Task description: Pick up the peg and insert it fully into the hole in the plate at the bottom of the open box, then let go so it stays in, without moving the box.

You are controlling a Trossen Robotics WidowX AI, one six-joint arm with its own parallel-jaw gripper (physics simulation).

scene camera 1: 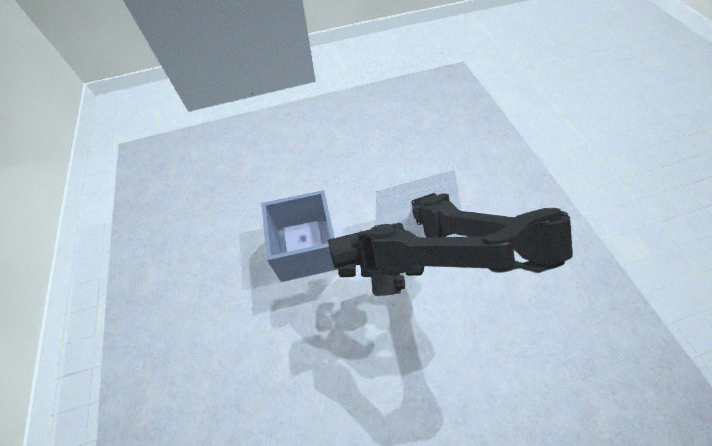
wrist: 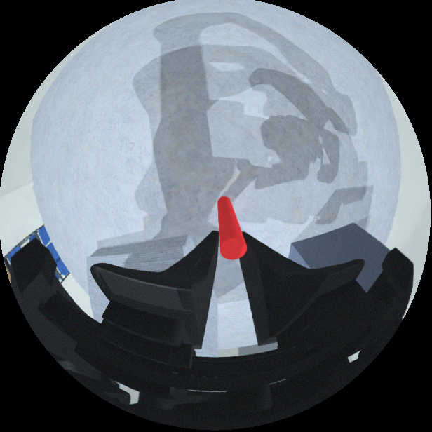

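Where they show: arm's base, origin of its link: (scene camera 1: 426,208).
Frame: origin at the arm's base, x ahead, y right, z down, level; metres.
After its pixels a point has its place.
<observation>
A red peg (wrist: 231,227) stands about upright in the wrist view, with its round top end toward the camera. My gripper (wrist: 227,236) is shut on the peg, with one black fingertip against each side near its top. In the scene view the arm hides the peg and the fingertips. The open blue-grey box (scene camera 1: 302,265) {x 0.331, y -0.020, z 0.046 m} (wrist: 345,245) stands left of the gripper in the scene view and at the right in the wrist view. The pale plate (scene camera 1: 290,240) {x 0.344, y 0.064, z 0.059 m} lies on its bottom, with a small dark hole (scene camera 1: 302,238) {x 0.314, y 0.067, z 0.071 m}; the plate does not show in the wrist view.
The black arm (scene camera 1: 451,253) {x 0.093, y -0.217, z -0.239 m} reaches leftward close beside the box's right wall in the scene view. A pale, finely ribbed block (wrist: 137,256) shows at the left in the wrist view. A large grey block (scene camera 1: 231,52) stands beyond the mat (scene camera 1: 210,157) {x 0.528, y 0.492, z 0.117 m}. Arm shadows cross the mat.
</observation>
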